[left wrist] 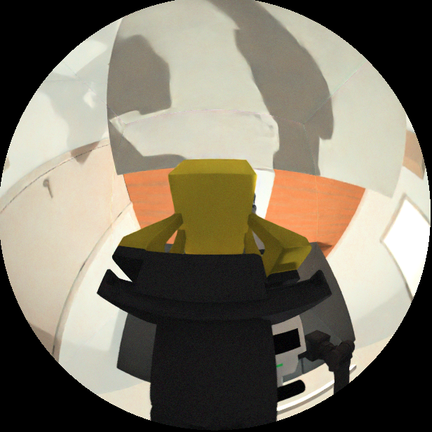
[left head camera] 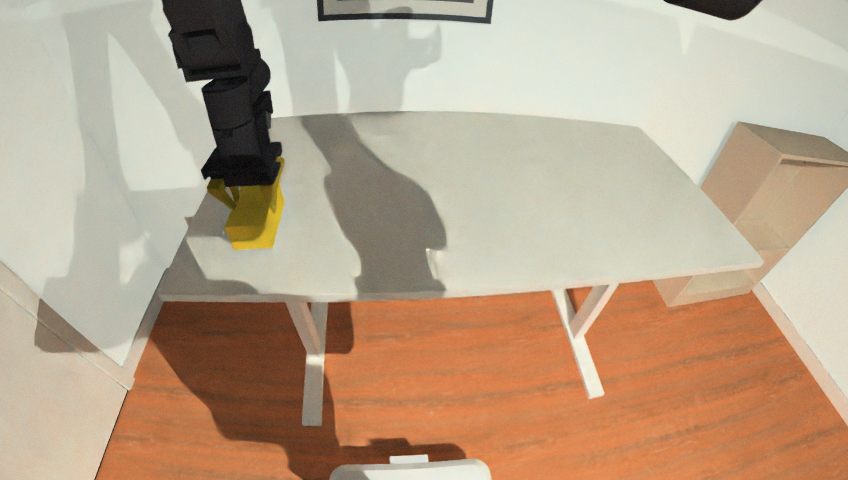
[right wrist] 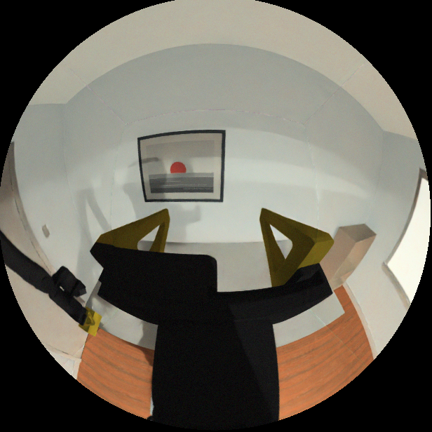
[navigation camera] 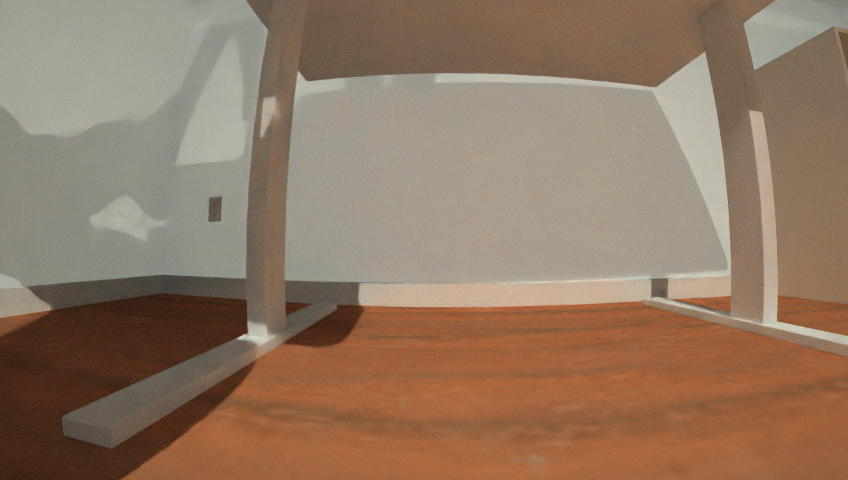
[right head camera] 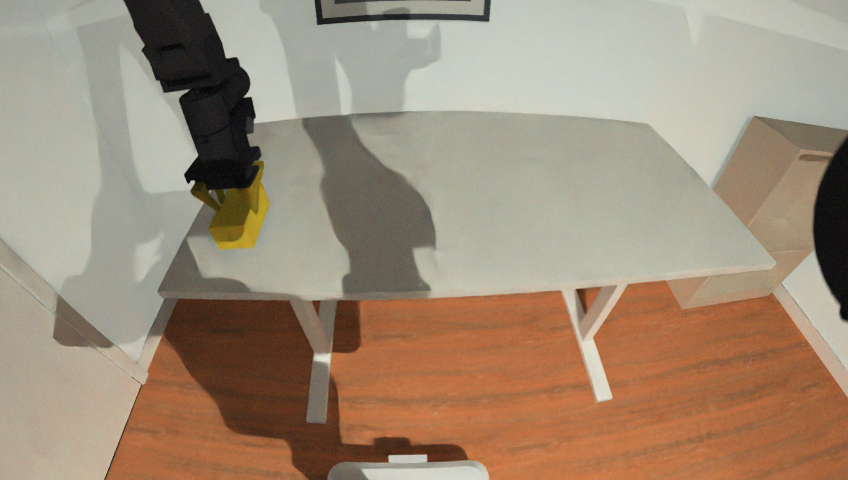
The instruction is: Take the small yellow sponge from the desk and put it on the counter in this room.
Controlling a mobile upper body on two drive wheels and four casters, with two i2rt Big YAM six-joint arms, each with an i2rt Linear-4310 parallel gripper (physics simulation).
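Places are measured from the left arm's base along level axes (x ahead, y left, z up), in millimetres.
Where they show: left gripper, between the fingertips: (left head camera: 256,212) (right head camera: 240,213).
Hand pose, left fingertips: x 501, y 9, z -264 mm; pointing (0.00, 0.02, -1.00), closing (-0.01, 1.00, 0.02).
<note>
After its pixels a point has its place.
The yellow sponge (left head camera: 252,224) {x 452, y -4, z -244 mm} (right head camera: 236,224) {x 453, y -9, z -244 mm} (left wrist: 213,207) (right wrist: 95,325) is a block held between the fingers of my left gripper (left head camera: 249,199) {x 501, y 9, z -264 mm} (right head camera: 232,202) {x 501, y 9, z -264 mm} (left wrist: 214,213). The left gripper is shut on it. In the head views they show over the left part of the white desk (left head camera: 535,202) {x 757, y -546, z -460 mm} (right head camera: 535,202) {x 754, y -556, z -460 mm}; the height above the top is hard to tell. My right gripper (right wrist: 214,213) is open and empty, in front of the wall with the picture. The counter does not show in these views.
A beige open cabinet (left head camera: 737,172) {x 1127, y -1770, z -543 mm} (right head camera: 755,166) {x 1127, y -1770, z -527 mm} stands right of the desk. A framed picture (right wrist: 181,197) hangs on the back wall. The desk's left leg (navigation camera: 267,208) {x 838, y 140, z -1101 mm} and right leg (navigation camera: 752,208) {x 878, y -1054, z -1092 mm} stand on the wood floor. A door (left wrist: 40,225) is at the left.
</note>
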